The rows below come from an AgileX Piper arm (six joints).
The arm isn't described. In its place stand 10 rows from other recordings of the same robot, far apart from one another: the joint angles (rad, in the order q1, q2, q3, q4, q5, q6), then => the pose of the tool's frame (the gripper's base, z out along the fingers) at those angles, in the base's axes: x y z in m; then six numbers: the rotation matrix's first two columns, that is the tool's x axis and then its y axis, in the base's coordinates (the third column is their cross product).
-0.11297 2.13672 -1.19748 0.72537 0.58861 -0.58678 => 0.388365 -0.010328 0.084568 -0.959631 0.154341 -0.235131 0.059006 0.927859 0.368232
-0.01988 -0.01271 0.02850 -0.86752 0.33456 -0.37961 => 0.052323 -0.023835 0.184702 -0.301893 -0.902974 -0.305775 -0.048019 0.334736 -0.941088
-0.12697 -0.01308 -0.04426 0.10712 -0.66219 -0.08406 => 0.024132 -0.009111 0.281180 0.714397 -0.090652 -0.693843 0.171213 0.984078 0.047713
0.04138 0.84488 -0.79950 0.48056 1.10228 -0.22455 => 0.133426 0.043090 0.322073 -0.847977 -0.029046 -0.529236 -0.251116 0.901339 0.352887
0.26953 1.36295 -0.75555 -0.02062 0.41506 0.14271 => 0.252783 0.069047 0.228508 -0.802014 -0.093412 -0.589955 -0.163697 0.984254 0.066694
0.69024 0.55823 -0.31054 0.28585 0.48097 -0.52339 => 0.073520 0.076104 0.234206 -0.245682 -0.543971 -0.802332 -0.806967 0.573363 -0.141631
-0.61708 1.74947 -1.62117 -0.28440 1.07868 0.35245 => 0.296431 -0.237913 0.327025 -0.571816 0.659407 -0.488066 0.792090 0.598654 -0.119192
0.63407 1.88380 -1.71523 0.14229 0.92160 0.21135 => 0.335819 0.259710 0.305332 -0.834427 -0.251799 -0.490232 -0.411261 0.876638 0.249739
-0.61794 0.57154 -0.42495 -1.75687 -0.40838 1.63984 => 0.116717 -0.039391 0.303670 -0.141163 -0.049756 -0.988735 0.201427 0.976402 -0.077893
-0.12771 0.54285 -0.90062 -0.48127 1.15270 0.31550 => 0.054702 -0.045836 0.379089 -0.558108 0.168830 -0.812411 0.508814 0.843036 -0.174350
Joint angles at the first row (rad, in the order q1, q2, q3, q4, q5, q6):
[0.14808 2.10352 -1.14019 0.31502 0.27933 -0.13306]
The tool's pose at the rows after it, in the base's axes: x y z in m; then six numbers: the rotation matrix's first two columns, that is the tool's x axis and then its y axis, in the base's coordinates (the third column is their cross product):
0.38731 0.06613 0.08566 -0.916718 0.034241 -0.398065 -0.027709 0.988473 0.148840
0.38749 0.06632 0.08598 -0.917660 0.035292 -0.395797 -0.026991 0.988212 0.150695
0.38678 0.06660 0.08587 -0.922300 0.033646 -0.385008 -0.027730 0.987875 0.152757
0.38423 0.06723 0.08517 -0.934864 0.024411 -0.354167 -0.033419 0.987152 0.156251
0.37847 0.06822 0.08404 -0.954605 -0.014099 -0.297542 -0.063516 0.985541 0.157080
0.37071 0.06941 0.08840 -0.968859 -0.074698 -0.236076 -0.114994 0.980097 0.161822
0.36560 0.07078 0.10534 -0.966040 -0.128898 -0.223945 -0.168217 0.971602 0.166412
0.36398 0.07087 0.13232 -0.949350 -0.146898 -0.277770 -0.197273 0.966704 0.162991
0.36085 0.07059 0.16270 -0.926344 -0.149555 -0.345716 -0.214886 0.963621 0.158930
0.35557 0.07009 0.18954 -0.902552 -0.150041 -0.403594 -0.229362 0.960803 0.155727
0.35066 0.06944 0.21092 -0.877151 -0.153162 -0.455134 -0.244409 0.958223 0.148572
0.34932 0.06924 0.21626 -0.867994 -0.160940 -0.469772 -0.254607 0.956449 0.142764
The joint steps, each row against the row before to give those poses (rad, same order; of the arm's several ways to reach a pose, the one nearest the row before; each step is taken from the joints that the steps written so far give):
[0.00096 0.00233 -0.00435 0.00468 0.00001 -0.00357]
[-0.00001 -0.00002 -0.00212 0.00168 0.00448 -0.00002]
[0.00001 0.00003 -0.00163 0.00031 0.01357 -0.00002]
[-0.00001 -0.00001 -0.00209 -0.00002 0.03675 -0.00375]
[0.00002 -0.00184 -0.00003 -0.00003 0.06811 -0.02793]
[0.00000 -0.01757 0.00213 0.00003 0.08967 -0.04649]
[0.00141 -0.04848 -0.00003 -0.00357 0.07055 -0.03921]
[-0.00001 -0.07381 0.00000 -0.00374 0.02160 -0.01382]
[-0.00001 -0.08318 0.00001 -0.00207 0.01265 -0.00227]
[0.00001 -0.07534 0.00111 -0.00001 0.01275 -0.00191]
[0.00001 -0.05983 0.00003 0.00000 0.00399 -0.00631]
[0.00001 -0.01498 -0.00001 0.00000 -0.00002 -0.00921]

